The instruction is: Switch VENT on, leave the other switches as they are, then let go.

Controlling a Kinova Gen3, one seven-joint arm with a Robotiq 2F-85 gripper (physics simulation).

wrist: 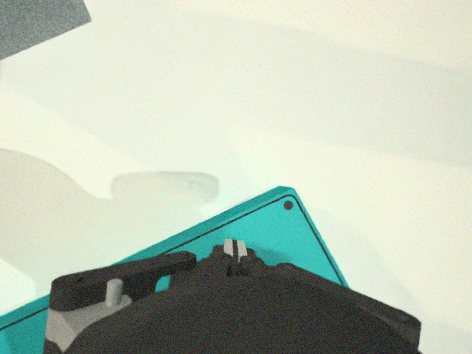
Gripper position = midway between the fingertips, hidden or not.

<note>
In view: my gripper (232, 253) and a teal switch panel (276, 225).
</note>
